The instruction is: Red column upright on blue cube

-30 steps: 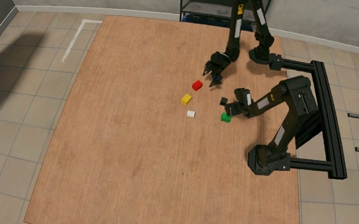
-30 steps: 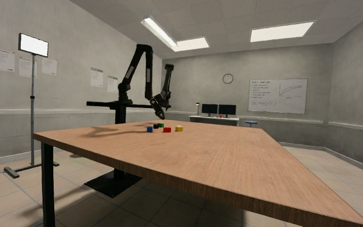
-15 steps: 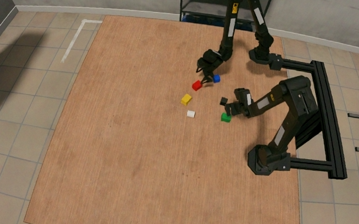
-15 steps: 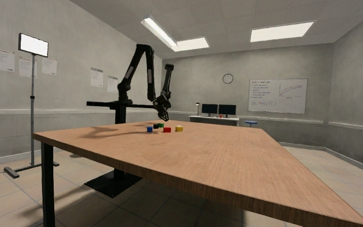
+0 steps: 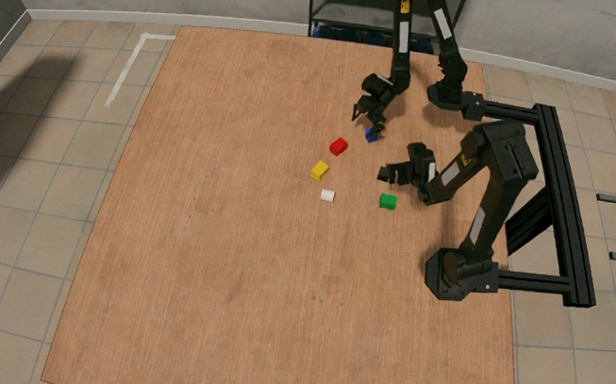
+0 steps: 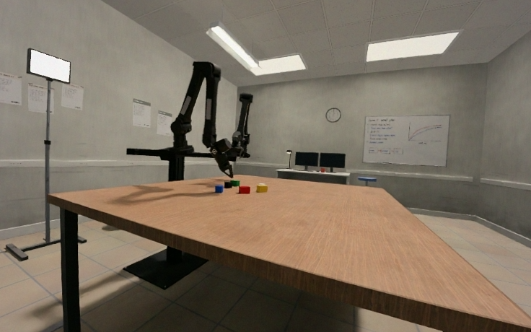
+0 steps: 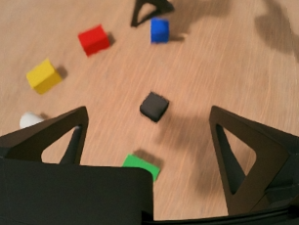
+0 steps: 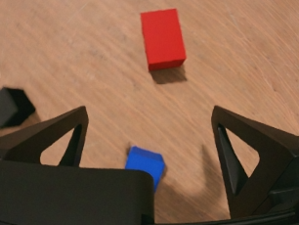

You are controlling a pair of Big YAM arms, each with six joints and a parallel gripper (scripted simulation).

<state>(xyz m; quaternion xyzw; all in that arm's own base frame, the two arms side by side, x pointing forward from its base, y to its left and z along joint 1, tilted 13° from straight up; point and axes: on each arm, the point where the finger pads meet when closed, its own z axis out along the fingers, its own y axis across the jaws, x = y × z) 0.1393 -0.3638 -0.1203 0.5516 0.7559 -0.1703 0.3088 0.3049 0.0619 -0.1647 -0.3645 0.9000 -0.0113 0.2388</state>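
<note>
Now: the red column 7 cm ahead of my right hand, 5 cm to the left of it and 8 cm below it. From my right hand the other things lie so: black cube 11 cm behind, 14 cm to the left, 8 cm below; yellow block 13 cm ahead, 17 cm to the left, 8 cm below; blue cube 5 cm behind, 4 cm to the right, 8 cm below.
</note>
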